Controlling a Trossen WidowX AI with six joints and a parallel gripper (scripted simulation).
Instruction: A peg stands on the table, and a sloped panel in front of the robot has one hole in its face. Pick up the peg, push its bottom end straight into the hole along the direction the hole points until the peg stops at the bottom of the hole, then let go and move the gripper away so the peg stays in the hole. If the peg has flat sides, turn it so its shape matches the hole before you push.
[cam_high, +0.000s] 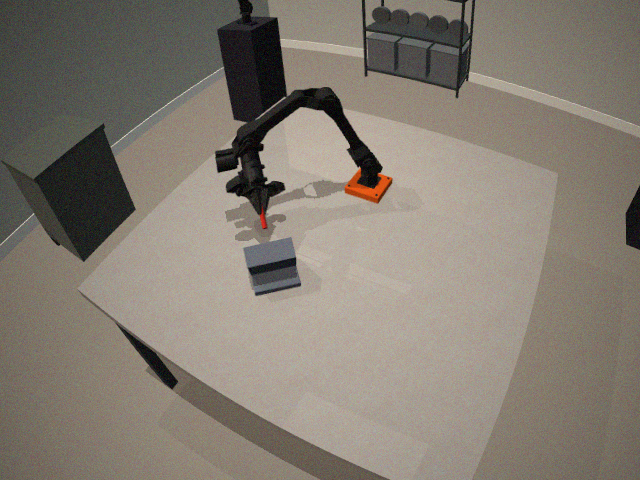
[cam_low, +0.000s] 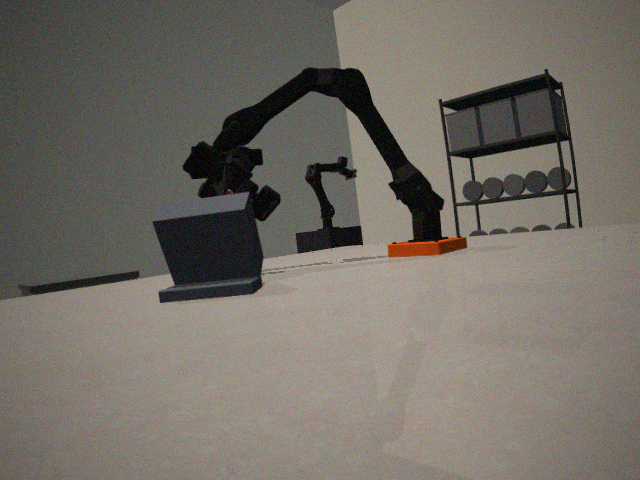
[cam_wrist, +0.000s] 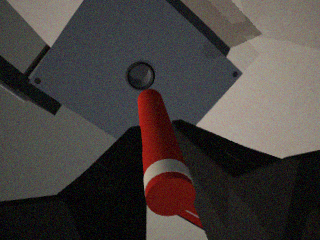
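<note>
My gripper tip is now 80 mm short of the grey sloped panel, 70 mm to the right of it and 60 mm above it. Round my gripper tip: round red peg: 10 mm to the right, 10 mm behind, 10 mm above.
</note>
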